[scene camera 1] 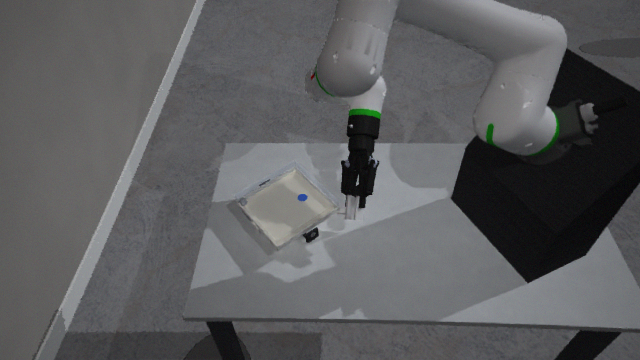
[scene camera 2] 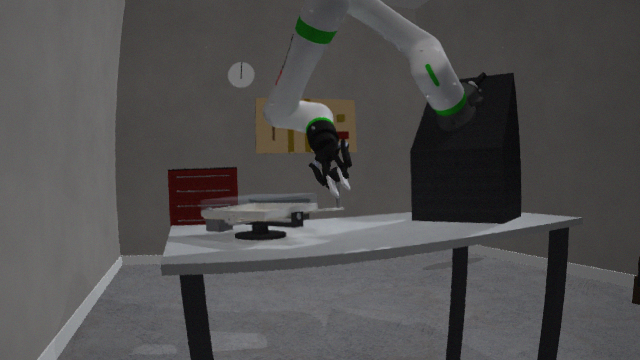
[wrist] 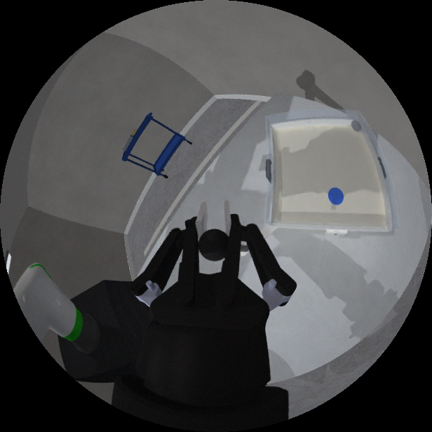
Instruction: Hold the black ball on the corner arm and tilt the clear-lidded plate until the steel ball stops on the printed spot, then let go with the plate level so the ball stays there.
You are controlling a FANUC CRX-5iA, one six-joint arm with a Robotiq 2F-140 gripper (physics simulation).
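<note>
The clear-lidded plate (scene camera 1: 280, 220) (scene camera 2: 255, 212) (wrist: 305, 200) stands on a black pivot foot; its exact tilt is hard to judge. The steel ball (scene camera 1: 243, 201) (wrist: 356, 125) is in a corner of the plate: the left corner in scene camera 1, the upper right in the wrist view. It lies well apart from the blue printed spot (scene camera 1: 302, 197) (wrist: 335, 196). My gripper (scene camera 1: 352, 207) (scene camera 2: 339, 189) (wrist: 215, 209) is shut on the black ball (wrist: 214, 245), beside the plate. The corner arm (scene camera 2: 331, 209) reaches from the plate to below the fingers, where a thin post rises.
The plate's round black foot (scene camera 2: 260, 235) rests on the grey table (scene camera 1: 400, 260) (scene camera 2: 380, 235). A large black block (scene camera 1: 525, 210) (scene camera 2: 465, 185) (wrist: 110, 325) stands at the right of the table in the scene views, with the robot's base at it. A red drawer cabinet (scene camera 2: 202, 197) is behind.
</note>
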